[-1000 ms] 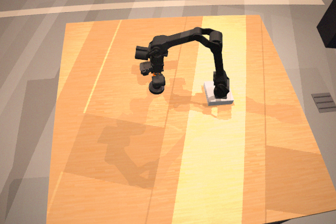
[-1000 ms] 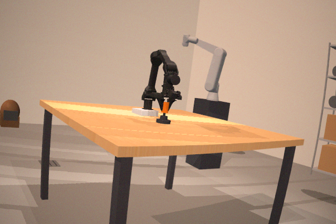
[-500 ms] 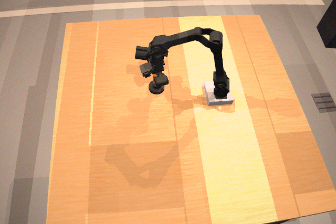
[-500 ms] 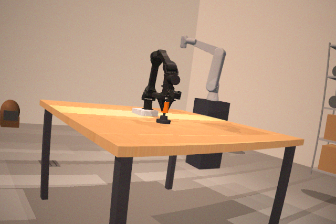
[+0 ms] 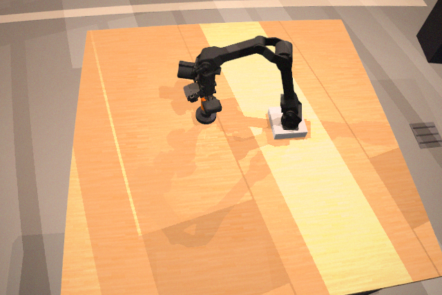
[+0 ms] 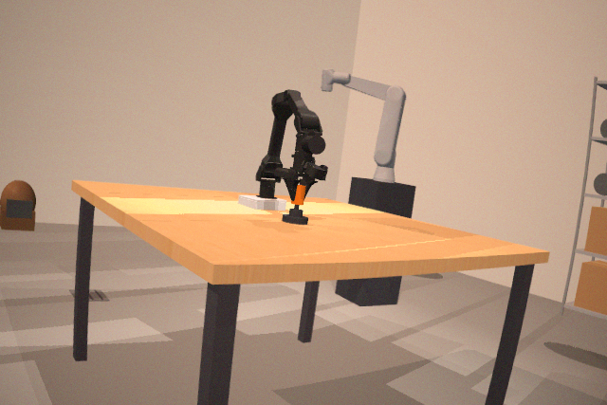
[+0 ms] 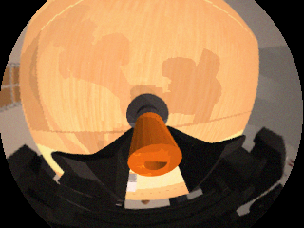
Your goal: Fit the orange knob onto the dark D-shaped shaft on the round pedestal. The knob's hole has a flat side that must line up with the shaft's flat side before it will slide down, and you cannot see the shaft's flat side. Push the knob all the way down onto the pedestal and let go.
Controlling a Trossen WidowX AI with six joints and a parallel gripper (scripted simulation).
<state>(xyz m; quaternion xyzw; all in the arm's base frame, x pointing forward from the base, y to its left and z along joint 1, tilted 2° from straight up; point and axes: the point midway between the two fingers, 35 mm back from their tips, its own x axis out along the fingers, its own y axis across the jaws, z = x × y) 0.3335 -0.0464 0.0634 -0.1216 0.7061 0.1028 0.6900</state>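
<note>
Now: gripper tip 2 cm below the orange knob. Round my gripper tip: round pedestal: 4 cm below.
</note>
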